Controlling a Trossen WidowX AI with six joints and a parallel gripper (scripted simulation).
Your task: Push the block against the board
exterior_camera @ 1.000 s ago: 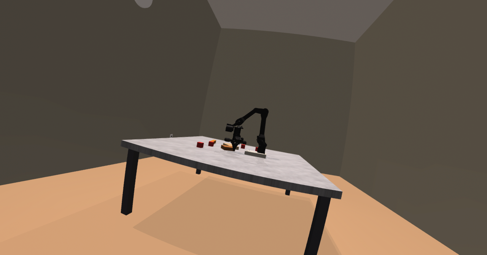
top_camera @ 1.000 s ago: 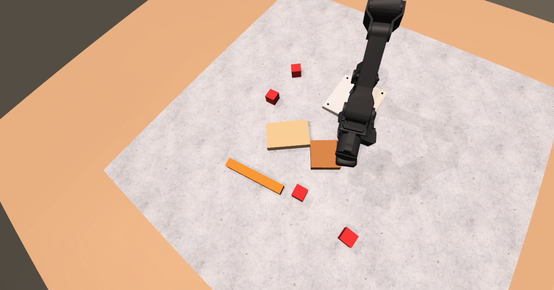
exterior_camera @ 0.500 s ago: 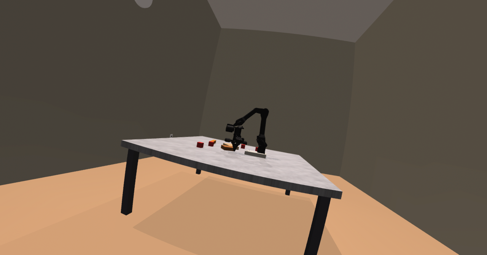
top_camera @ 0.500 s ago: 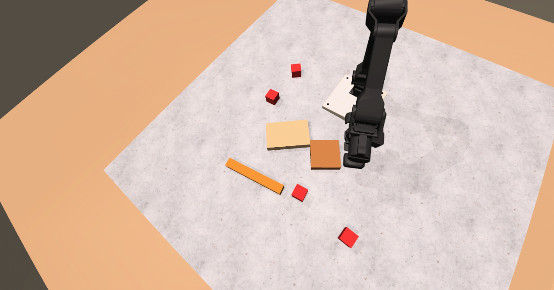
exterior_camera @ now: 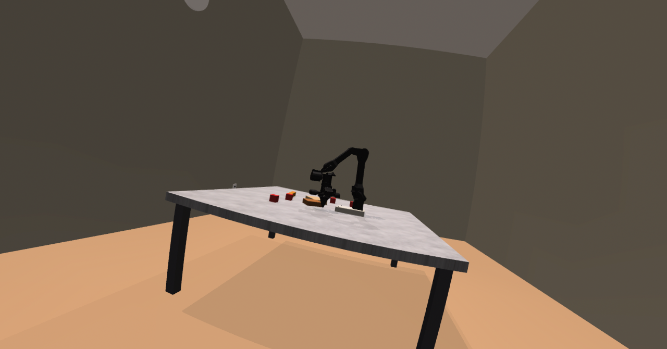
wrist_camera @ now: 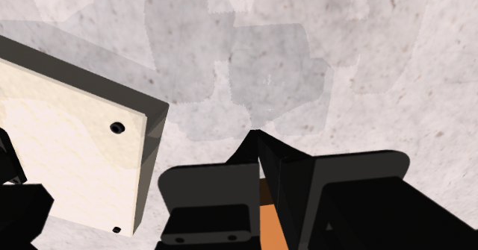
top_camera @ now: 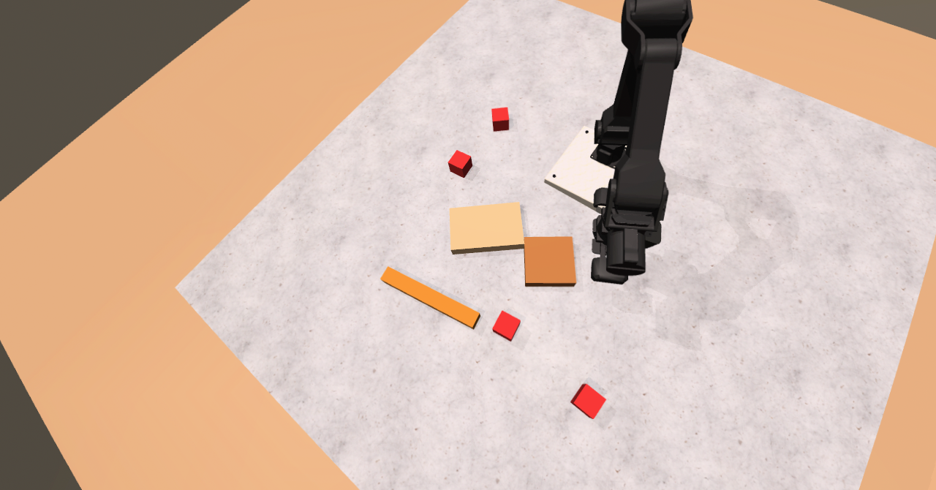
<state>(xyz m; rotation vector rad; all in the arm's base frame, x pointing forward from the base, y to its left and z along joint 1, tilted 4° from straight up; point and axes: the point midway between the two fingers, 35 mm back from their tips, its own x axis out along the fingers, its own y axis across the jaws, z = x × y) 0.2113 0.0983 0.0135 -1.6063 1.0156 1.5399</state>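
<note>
My gripper tip is 230 mm to the left of the pale tan board, 100 mm short of it and 10 mm below it. Round my gripper tip: orange square block: 90 mm ahead, 70 mm to the right, 10 mm above; then orange bar: 290 mm ahead, 230 mm to the right, 10 mm above.
</note>
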